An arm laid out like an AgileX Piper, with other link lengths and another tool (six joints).
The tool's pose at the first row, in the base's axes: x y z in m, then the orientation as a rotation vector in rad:
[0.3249 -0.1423 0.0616 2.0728 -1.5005 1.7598]
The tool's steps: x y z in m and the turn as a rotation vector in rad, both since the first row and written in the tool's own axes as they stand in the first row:
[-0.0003 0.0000 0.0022 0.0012 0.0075 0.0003]
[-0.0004 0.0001 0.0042 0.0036 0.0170 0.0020]
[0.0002 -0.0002 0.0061 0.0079 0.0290 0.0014]
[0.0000 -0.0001 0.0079 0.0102 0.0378 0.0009]
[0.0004 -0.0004 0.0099 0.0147 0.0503 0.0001]
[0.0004 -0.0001 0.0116 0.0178 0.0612 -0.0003]
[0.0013 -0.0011 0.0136 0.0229 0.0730 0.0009]
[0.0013 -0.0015 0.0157 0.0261 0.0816 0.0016]
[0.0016 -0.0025 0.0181 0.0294 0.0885 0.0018]
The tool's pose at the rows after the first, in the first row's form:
[0.3266 -0.1434 0.0606 2.0643 -1.4983 1.7670]
[0.3280 -0.1445 0.0597 2.0534 -1.4967 1.7775]
[0.3295 -0.1458 0.0597 2.0411 -1.4903 1.7912]
[0.3308 -0.1468 0.0588 2.0318 -1.4860 1.8002]
[0.3324 -0.1480 0.0586 2.0191 -1.4791 1.8142]
[0.3335 -0.1491 0.0578 2.0074 -1.4738 1.8255]
[0.3355 -0.1503 0.0583 1.9949 -1.4692 1.8402]
[0.3374 -0.1513 0.0578 1.9856 -1.4659 1.8502]
[0.3398 -0.1523 0.0577 1.9785 -1.4623 1.8589]

